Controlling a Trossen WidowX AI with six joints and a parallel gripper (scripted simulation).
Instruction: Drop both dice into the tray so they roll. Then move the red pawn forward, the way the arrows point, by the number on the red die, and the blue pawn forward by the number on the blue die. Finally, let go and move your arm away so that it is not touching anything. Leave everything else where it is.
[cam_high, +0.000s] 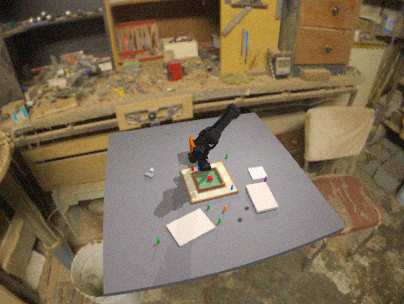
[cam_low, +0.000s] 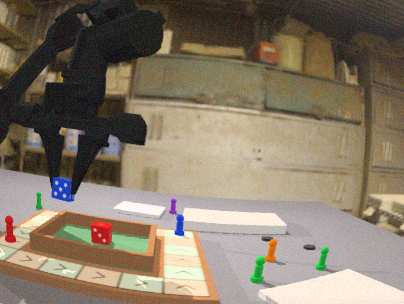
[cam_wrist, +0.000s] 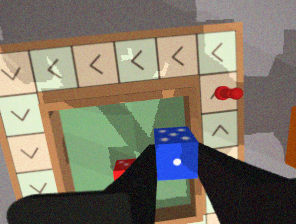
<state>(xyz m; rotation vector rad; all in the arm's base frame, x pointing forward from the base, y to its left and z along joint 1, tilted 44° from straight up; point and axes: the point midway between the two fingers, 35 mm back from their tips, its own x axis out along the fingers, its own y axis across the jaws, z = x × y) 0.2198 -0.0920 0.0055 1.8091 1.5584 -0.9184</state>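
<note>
Now: the red pawn 8 cm behind my gripper tip, 6 cm below it and 2 cm to the right of it. Round my gripper tip: purple pawn (37 cm to the left, 18 cm ahead, 7 cm below); blue pawn (17 cm ahead, 13 cm to the left, 6 cm below); orange pawn (28 cm ahead, 7 cm below, 3 cm to the left).
</note>
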